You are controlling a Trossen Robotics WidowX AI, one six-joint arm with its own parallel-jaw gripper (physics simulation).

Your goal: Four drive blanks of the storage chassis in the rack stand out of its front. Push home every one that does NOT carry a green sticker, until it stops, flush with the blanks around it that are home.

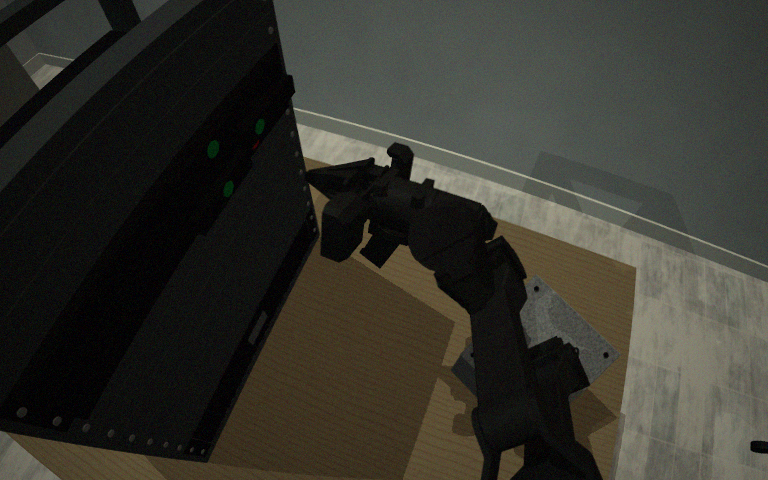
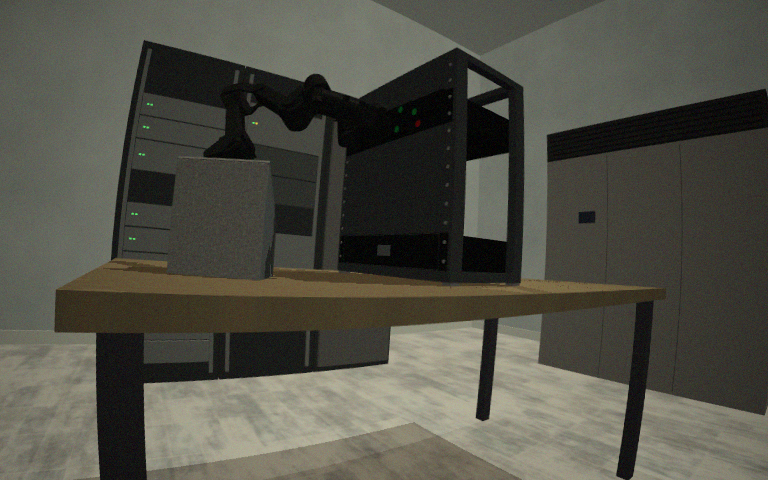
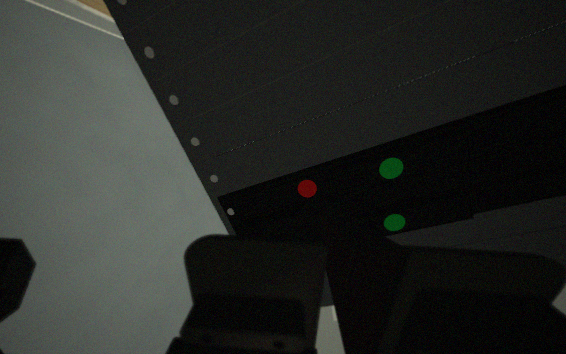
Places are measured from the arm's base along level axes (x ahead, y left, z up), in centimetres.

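Where they show: gripper, fingertip midpoint: (image 1: 306, 174) (image 2: 390, 124) (image 3: 316, 204); arm's base, origin of the base link: (image 1: 555, 367) (image 2: 214, 188).
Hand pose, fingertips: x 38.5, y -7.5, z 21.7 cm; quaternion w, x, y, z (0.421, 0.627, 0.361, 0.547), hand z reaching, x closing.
Things, the pixels of their top centre, and the offset from my fingertips.
- storage chassis, middle of its top: (image 1: 10, 72) (image 3: 412, 224) (image 2: 426, 92) dy +10.5, dx +23.1, dz +20.2 cm
- red sticker, middle of its top: (image 3: 310, 196) (image 1: 252, 135) (image 2: 418, 120) dy -1.9, dx +7.5, dz +2.9 cm
- lower green sticker, middle of its top: (image 3: 393, 178) (image 1: 226, 183) (image 2: 397, 125) dy +5.7, dx +7.1, dz +2.9 cm
The storage chassis (image 1: 152, 243) (image 3: 500, 135) is a black band across the rack (image 1: 279, 62) (image 2: 457, 169) (image 3: 165, 95). Its front carries a red sticker (image 1: 256, 144) (image 2: 417, 123) (image 3: 307, 188). Three green stickers show near it: one green sticker (image 1: 259, 126) (image 2: 414, 112) (image 3: 394, 222), another green sticker (image 1: 212, 148) (image 2: 400, 109) and a lower green sticker (image 1: 228, 188) (image 2: 396, 129) (image 3: 391, 168). The blanks are too dark to tell how far each stands out. My gripper (image 1: 309, 172) (image 3: 316, 204) is shut and empty, in front of the rack, apart from the chassis.
The arm stands on a grey pedestal (image 1: 566, 316) (image 2: 218, 220) on the wooden table (image 1: 339, 362) (image 2: 339, 311). A lower black unit (image 2: 362, 249) sits at the rack's base. A server cabinet (image 2: 192, 84) stands behind the arm; a tall grey cabinet (image 2: 640, 226) stands at the right.
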